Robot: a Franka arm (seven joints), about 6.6 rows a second.
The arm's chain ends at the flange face. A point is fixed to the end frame.
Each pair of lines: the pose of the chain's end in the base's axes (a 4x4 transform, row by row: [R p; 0 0 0 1], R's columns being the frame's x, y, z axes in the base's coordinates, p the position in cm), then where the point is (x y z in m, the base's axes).
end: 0.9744, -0.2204, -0.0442, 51.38; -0.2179, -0.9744, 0.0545, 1.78; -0.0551, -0.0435, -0.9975, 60.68; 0, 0, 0, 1
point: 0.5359 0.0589 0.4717
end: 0.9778, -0.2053, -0.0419, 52.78; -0.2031, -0.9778, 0.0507, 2.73; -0.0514, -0.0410, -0.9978, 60.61; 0, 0, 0, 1
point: 0.5497 0.0683 0.4710
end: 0.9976, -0.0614, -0.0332, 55.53; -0.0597, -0.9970, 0.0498, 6.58; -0.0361, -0.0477, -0.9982, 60.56; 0, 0, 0, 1
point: 0.5731 0.1103 0.4710
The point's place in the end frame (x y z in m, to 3 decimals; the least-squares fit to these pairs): 0.020 -0.039 0.136
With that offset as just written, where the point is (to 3 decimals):
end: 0.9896, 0.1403, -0.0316, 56.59; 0.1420, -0.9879, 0.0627, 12.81; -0.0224, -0.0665, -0.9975, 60.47; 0, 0, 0, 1
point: 0.576 0.178 0.471
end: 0.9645, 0.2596, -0.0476, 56.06; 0.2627, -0.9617, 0.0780, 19.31; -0.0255, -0.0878, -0.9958, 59.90; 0, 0, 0, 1
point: 0.563 0.246 0.466
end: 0.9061, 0.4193, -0.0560, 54.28; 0.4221, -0.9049, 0.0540, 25.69; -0.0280, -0.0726, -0.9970, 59.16; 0, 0, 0, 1
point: 0.537 0.308 0.458
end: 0.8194, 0.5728, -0.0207, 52.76; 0.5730, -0.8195, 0.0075, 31.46; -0.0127, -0.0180, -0.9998, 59.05; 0, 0, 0, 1
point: 0.519 0.359 0.455
